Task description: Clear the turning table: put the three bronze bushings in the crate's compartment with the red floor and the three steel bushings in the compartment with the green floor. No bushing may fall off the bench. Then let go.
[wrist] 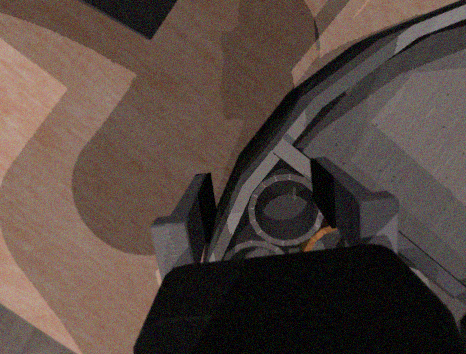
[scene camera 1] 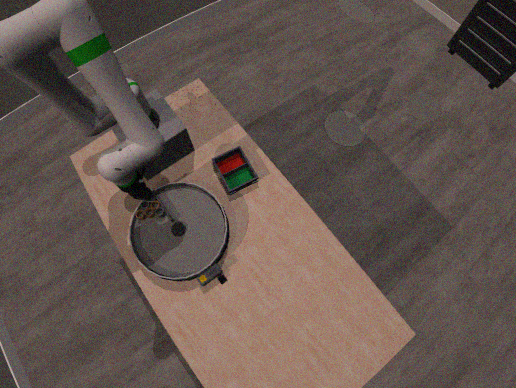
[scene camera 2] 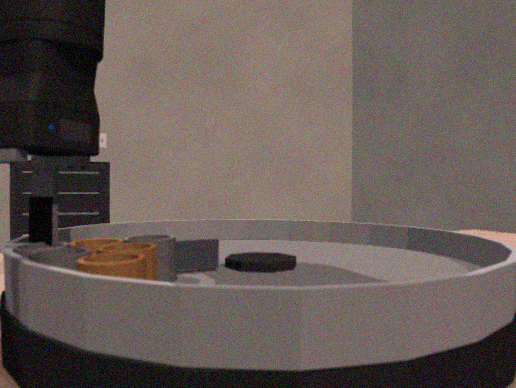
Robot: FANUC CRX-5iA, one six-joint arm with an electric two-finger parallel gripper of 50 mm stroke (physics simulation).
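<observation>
My gripper [scene camera 2: 44, 241] [wrist: 262, 186] is open and empty. In the wrist view its fingers stand either side of a steel bushing [wrist: 253, 212] and the turning table's rim; the tips are near bushing-top height. The turning table [scene camera 1: 200, 245] [scene camera 2: 300, 320] [wrist: 430, 115] holds upright bushings bunched at its edge beside my hand. Bronze bushings [scene camera 2: 111, 266] [wrist: 314, 239] touch or nearly touch steel ones [scene camera 2: 167, 257]. Another steel bushing [wrist: 256, 245] is partly hidden by the gripper body. The crate's red floor [scene camera 1: 231, 163] and green floor [scene camera 1: 240, 176] show no bushings.
A grey bar [scene camera 1: 171, 216] [scene camera 2: 197, 255] [wrist: 295, 154] runs inward from the rim beside the bushings. A dark hub [scene camera 1: 178, 229] [scene camera 2: 261, 261] stands at the table's centre. A small box with a yellow patch [scene camera 1: 203, 278] sits by the rim. The robot's dark pedestal [scene camera 1: 172, 150] stands near the crate.
</observation>
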